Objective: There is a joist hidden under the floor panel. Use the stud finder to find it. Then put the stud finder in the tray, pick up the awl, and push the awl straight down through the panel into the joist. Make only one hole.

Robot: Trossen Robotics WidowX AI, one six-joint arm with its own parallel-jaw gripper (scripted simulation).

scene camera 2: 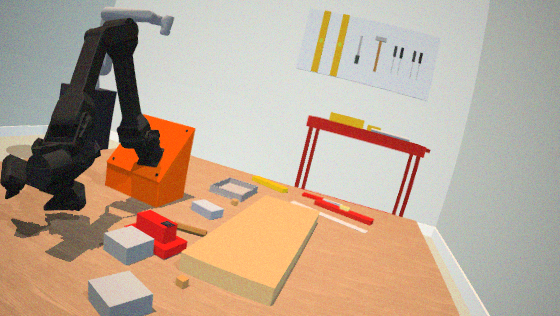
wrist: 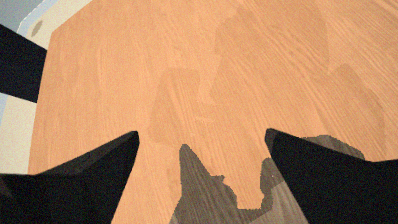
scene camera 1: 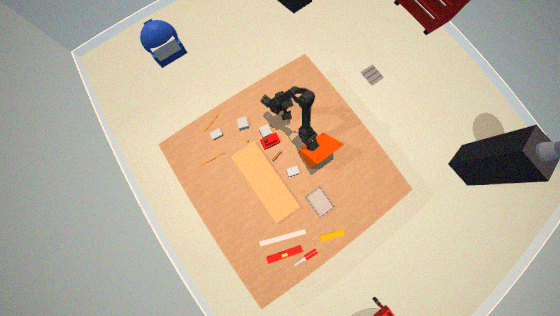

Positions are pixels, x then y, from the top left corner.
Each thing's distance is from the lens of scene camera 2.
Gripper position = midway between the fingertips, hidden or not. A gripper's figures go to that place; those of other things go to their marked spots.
my gripper [scene camera 2: 25, 203]: 77 cm
red stud finder [scene camera 2: 166, 244]: 67 cm
grey block [scene camera 2: 128, 245]: 62 cm
grey tray [scene camera 2: 231, 188]: 119 cm
The marked spots on the grey tray and the grey block are 65 cm apart.
